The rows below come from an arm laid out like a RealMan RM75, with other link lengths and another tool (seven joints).
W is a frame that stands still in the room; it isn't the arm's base.
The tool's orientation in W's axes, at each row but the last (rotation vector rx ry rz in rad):
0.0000, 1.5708, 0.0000
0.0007, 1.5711, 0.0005
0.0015, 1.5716, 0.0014
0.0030, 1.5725, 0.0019
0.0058, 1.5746, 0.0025
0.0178, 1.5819, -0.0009
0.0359, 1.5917, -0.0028
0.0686, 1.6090, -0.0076
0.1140, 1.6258, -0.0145
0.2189, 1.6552, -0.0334
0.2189, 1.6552, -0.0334
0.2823, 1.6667, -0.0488
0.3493, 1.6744, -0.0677
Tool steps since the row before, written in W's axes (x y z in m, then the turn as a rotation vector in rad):
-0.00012, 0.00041, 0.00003, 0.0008, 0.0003, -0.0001
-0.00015, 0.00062, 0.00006, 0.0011, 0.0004, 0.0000
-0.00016, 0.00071, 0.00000, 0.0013, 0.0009, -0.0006
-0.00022, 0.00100, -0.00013, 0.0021, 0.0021, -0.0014
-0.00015, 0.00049, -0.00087, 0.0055, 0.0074, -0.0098
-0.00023, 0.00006, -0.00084, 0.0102, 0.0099, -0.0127
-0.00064, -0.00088, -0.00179, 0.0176, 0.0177, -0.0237
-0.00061, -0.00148, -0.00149, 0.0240, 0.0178, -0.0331
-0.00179, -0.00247, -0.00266, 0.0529, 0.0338, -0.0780
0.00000, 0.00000, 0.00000, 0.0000, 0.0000, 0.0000
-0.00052, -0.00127, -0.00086, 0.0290, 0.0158, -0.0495
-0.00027, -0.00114, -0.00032, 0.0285, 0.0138, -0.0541
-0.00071, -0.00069, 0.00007, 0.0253, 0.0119, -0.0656
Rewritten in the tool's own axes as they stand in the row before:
-0.00003, 0.00041, -0.00012, 0.0001, 0.0003, 0.0008
-0.00006, 0.00062, -0.00015, 0.0000, 0.0004, 0.0011
0.00000, 0.00071, -0.00016, 0.0006, 0.0009, 0.0013
0.00013, 0.00100, -0.00022, 0.0014, 0.0021, 0.0021
0.00087, 0.00049, -0.00015, 0.0098, 0.0074, 0.0055
0.00084, 0.00005, -0.00022, 0.0127, 0.0099, 0.0102
0.00178, -0.00093, -0.00058, 0.0237, 0.0176, 0.0177
0.00145, -0.00156, -0.00048, 0.0328, 0.0177, 0.0244
0.00259, -0.00277, -0.00143, 0.0771, 0.0333, 0.0546
0.00000, 0.00000, 0.00000, 0.0000, 0.0000, 0.0000
0.00074, -0.00142, -0.00023, 0.0486, 0.0148, 0.0310
0.00016, -0.00120, 0.00000, 0.0528, 0.0122, 0.0314
-0.00013, -0.00083, -0.00052, 0.0640, 0.0077, 0.0304

